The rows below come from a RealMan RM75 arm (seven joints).
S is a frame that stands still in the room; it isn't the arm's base.
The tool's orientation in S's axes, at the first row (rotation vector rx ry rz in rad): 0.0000 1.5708 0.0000
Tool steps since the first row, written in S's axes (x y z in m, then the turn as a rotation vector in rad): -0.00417 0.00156 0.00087 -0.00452 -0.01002 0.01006; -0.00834 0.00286 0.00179 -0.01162 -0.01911 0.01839; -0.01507 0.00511 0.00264 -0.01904 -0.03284 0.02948; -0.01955 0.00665 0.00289 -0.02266 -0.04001 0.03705; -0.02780 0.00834 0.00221 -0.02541 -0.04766 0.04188; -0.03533 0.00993 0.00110 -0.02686 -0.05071 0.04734; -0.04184 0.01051 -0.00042 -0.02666 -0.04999 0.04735
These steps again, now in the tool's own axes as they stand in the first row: -0.00087 0.00156 -0.00417 -0.01006 -0.01002 -0.00452; -0.00179 0.00286 -0.00834 -0.01839 -0.01911 -0.01162; -0.00264 0.00511 -0.01507 -0.02948 -0.03284 -0.01904; -0.00289 0.00665 -0.01955 -0.03705 -0.04001 -0.02266; -0.00221 0.00834 -0.02780 -0.04188 -0.04766 -0.02541; -0.00110 0.00993 -0.03533 -0.04734 -0.05071 -0.02686; 0.00042 0.01051 -0.04184 -0.04735 -0.04999 -0.02666
